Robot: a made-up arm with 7 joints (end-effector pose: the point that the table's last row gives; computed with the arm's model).
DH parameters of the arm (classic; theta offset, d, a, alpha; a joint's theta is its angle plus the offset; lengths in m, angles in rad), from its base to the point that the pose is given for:
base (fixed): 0.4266 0 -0.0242 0
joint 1: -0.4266 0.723 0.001 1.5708
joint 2: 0 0.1 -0.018 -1.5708
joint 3: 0 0.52 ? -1.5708
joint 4: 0 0.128 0.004 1.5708
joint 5: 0 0.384 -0.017 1.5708
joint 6: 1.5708 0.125 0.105 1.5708
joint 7: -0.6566 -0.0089 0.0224 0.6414
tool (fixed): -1.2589 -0.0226 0 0
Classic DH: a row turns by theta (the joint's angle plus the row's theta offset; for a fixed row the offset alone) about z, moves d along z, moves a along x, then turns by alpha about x.
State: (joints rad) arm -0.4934 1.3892 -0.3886 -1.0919 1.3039 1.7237 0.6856
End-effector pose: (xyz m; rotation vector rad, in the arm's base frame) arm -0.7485 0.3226 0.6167 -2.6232 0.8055 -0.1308
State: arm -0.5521 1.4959 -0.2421 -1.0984 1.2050 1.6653 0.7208
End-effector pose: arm -0.7255 0.3151 0.5086 -2.6978 0.8228 -0.2686
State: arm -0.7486 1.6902 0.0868 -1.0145 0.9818 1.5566 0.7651
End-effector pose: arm -0.6698 0.3300 0.3635 -2.8366 0.9640 -0.3173
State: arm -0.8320 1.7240 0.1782 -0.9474 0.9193 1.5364 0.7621
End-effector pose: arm -0.6565 0.3661 0.3541 -2.8384 1.0556 -0.2262
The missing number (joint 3, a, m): 0.021
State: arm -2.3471 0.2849 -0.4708 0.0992 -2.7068 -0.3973 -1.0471
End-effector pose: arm 0.1642 0.0638 1.7345 -0.7676 2.6707 0.0649
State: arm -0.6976 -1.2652 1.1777 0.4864 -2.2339 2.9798 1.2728
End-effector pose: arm 0.5404 -0.4385 1.1640 -0.6835 1.9161 1.6747
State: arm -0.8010 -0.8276 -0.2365 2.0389 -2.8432 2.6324 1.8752
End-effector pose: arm 0.4086 -0.2929 0.7564 -1.0048 -1.5108 -0.6209
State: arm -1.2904 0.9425 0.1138 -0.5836 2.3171 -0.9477 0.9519
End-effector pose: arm -0.1278 0.9061 1.0928 1.0677 2.5217 -0.5694
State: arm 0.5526 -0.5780 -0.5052 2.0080 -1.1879 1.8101 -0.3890
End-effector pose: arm 0.5700 0.2378 0.9284 -0.6919 2.8285 -0.6922
